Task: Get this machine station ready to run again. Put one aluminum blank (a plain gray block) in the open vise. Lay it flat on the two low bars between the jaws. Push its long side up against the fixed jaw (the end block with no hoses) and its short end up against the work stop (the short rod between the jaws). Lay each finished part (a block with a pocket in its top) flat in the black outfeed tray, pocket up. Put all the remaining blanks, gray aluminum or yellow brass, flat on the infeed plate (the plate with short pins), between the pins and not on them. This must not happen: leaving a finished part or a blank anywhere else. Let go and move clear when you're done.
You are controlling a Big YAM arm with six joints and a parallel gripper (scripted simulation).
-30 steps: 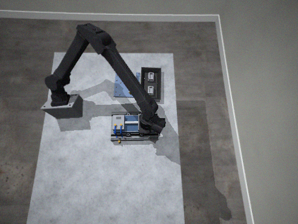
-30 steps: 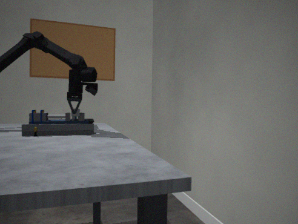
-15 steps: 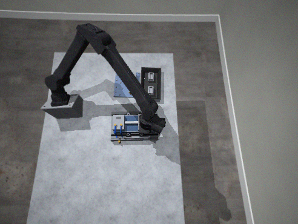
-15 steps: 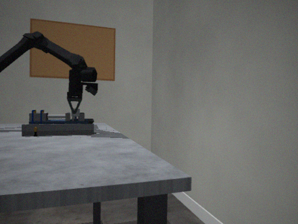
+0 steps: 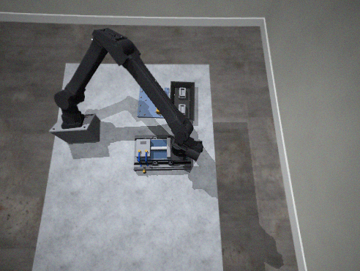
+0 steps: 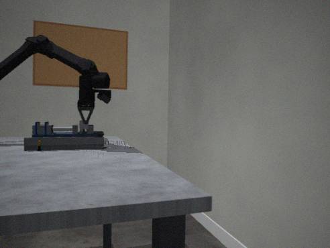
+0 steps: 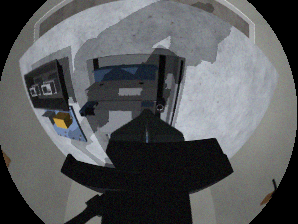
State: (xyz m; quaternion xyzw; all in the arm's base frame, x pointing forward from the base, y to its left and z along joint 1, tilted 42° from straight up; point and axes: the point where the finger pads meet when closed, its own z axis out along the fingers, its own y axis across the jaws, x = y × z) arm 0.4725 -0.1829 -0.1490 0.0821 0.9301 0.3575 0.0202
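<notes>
Right now the gray block is 4 cm to the left of my hand and 1 cm below it. Also, from my hand: yellow brass blank (30 cm to the left, 8 cm below, 4 cm behind); then vise (7 cm below, 7 cm behind, 5 cm to the left); then blue infeed plate (35 cm to the left, 11 cm below, 8 cm behind).
</notes>
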